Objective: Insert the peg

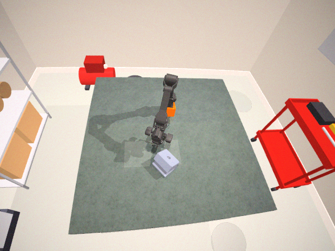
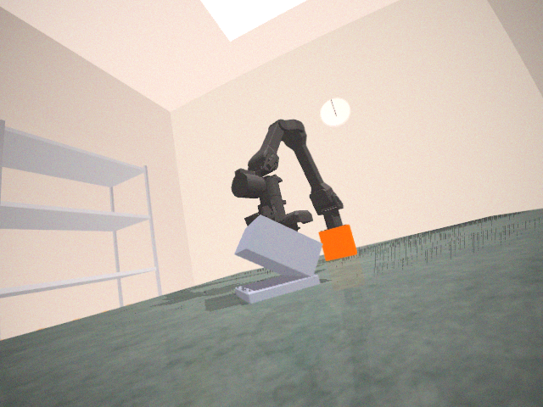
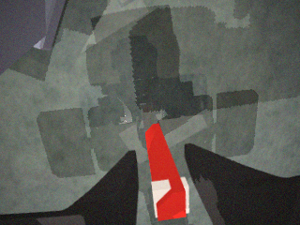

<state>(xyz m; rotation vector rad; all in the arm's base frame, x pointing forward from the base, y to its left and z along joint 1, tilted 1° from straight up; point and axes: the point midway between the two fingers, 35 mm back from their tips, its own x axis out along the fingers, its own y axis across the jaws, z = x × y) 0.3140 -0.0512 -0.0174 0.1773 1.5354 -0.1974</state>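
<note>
Now: gripper tip 160 mm short of the grey sloped panel, 70 mm to the right of it and 30 mm below it. Round my gripper tip: red peg: 20 mm above.
</note>
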